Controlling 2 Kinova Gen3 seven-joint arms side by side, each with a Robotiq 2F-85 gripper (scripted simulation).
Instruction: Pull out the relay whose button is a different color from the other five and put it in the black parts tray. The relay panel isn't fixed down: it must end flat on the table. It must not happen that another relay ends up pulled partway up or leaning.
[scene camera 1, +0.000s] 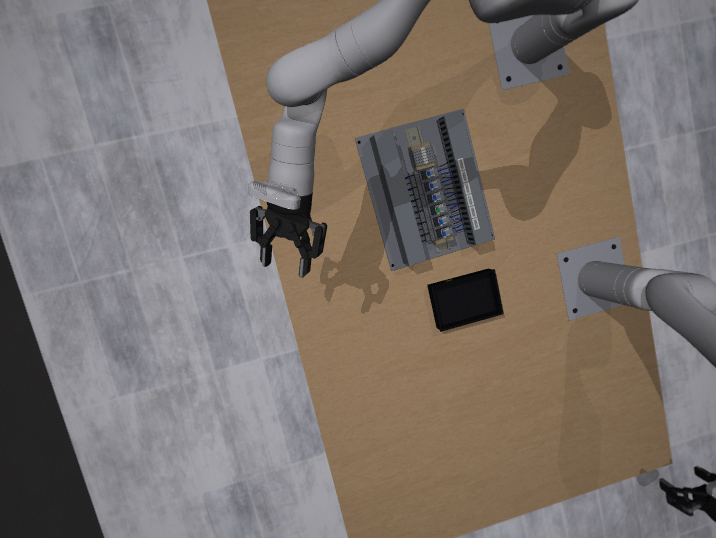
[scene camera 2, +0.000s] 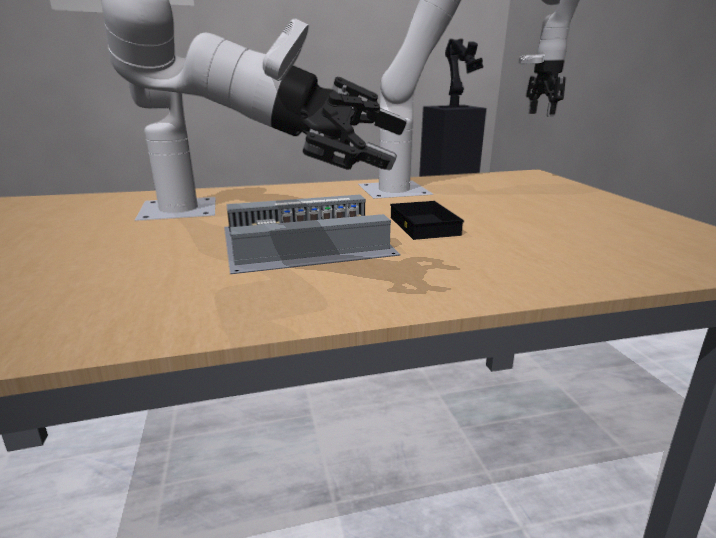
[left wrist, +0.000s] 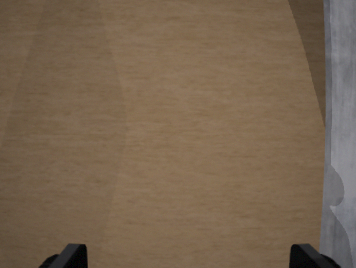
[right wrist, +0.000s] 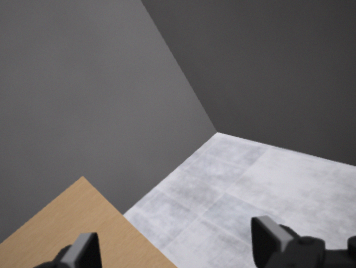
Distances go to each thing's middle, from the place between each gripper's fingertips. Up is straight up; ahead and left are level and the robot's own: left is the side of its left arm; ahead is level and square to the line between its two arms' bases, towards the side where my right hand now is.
Scene:
Right now my right hand is 370 mm past the relay panel (scene camera 1: 409, 235), 220 mm above it and 20 mm to the left of it. The rest, counted from my right hand: black parts tray (scene camera 1: 473, 297): 370 mm behind, 250 mm to the left, 240 mm below.
Right now my left hand (scene camera 2: 541, 114) is 530 mm to the left of the black parts tray, 300 mm short of it and 180 mm above it. Also, from my left hand: relay panel: 800 mm to the right, 300 mm ahead, 170 mm below.

